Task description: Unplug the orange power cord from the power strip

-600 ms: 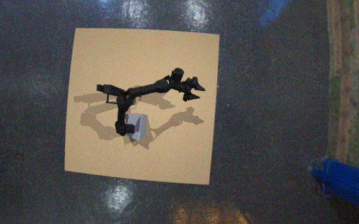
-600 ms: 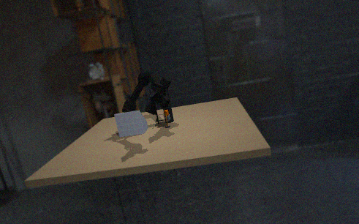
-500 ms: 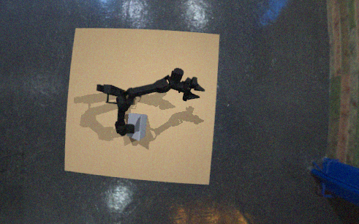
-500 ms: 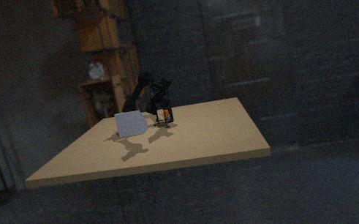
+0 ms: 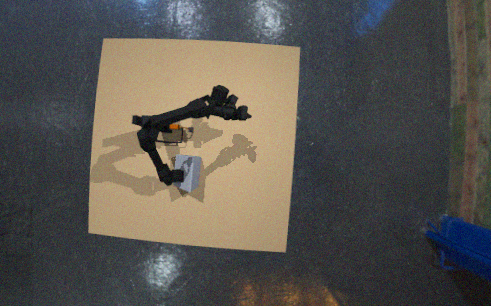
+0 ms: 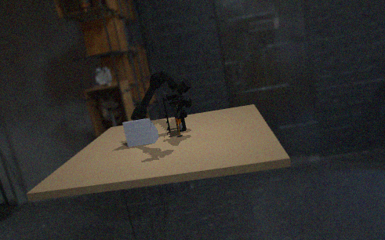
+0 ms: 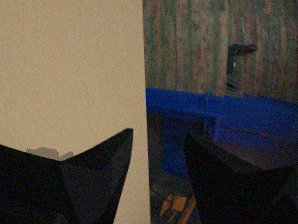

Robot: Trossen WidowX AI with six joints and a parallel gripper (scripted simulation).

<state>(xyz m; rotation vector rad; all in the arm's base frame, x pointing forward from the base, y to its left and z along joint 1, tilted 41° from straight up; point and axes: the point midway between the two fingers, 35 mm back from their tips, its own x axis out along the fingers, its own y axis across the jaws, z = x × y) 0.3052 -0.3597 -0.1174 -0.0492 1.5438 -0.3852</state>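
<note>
Right now the orange plug is 440 mm to the left of my gripper tip, 110 mm below it and 40 mm behind it.
</note>
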